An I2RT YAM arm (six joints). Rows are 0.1 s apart.
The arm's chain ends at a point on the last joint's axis. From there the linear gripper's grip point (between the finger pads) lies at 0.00 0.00 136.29 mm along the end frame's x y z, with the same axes.
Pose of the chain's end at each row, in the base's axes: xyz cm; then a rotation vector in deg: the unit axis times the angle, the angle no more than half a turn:
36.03 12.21 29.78 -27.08 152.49 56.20
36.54 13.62 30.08 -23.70 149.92 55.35
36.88 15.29 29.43 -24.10 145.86 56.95
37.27 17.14 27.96 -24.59 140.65 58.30
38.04 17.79 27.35 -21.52 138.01 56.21
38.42 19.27 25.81 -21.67 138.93 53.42
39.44 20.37 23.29 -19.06 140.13 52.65
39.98 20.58 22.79 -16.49 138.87 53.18
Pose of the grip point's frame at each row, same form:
37.85 21.25 19.75 -27.08 152.49 56.20
39.21 22.70 20.27 -23.70 149.92 55.35
40.06 24.76 20.15 -24.10 145.86 56.95
41.11 27.01 19.39 -24.59 140.65 58.30
42.82 27.47 19.03 -21.52 138.01 56.21
43.33 28.60 17.17 -21.67 138.93 53.42
44.47 29.48 14.49 -19.06 140.13 52.65
45.38 29.72 14.24 -16.49 138.87 53.18

